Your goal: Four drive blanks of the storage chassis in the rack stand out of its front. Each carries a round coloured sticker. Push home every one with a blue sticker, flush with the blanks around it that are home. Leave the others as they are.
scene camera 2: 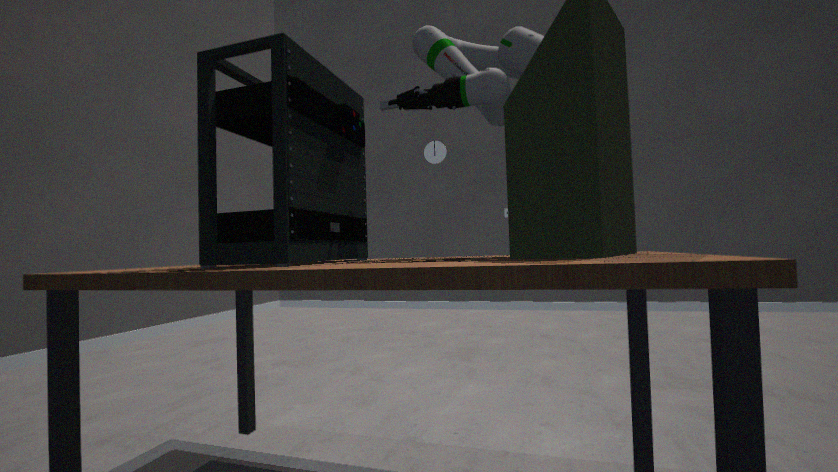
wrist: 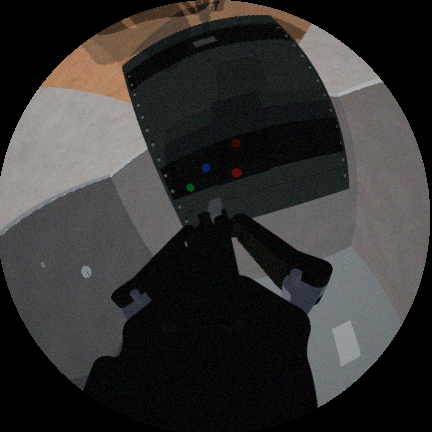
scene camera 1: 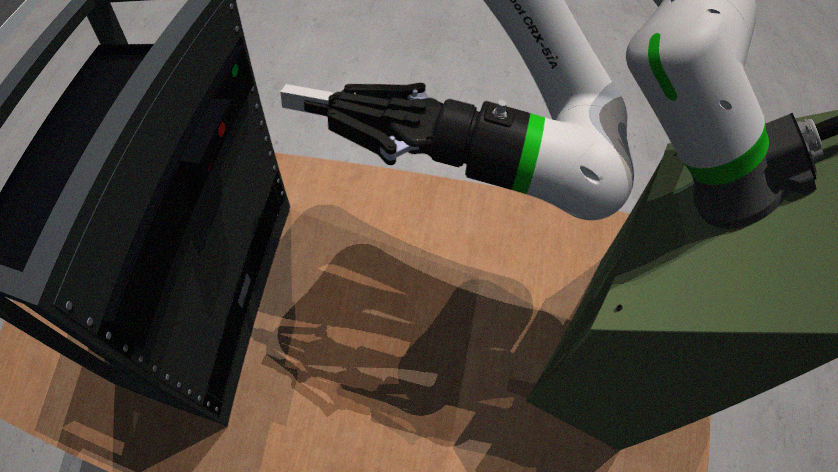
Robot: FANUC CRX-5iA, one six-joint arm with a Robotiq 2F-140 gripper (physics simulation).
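Note:
The dark chassis [scene camera 2: 243,114] [wrist: 300,137] sits high in the rack [scene camera 1: 41,280] [scene camera 2: 280,152]. In the wrist view its front shows a blue sticker [wrist: 206,168], a green sticker [wrist: 190,187], an upper red sticker [wrist: 236,143] and a lower red sticker [wrist: 236,172]. Scene camera 1 shows the green sticker [scene camera 1: 235,70] and a red sticker [scene camera 1: 221,129] on a blank standing out; the blue one does not show there. How far the blue-stickered blank stands out cannot be told. My gripper [scene camera 1: 318,105] [scene camera 2: 392,103] [wrist: 216,206] is shut, a pale block at its tip, apart from the rack front.
The rack stands on a wooden table [scene camera 1: 351,181] [scene camera 2: 410,277]. Below the chassis are dark panels [wrist: 235,75] and a lower unit with a pale label [wrist: 205,42]. A green pedestal [scene camera 1: 733,275] [scene camera 2: 565,158] carries the arm, opposite the rack.

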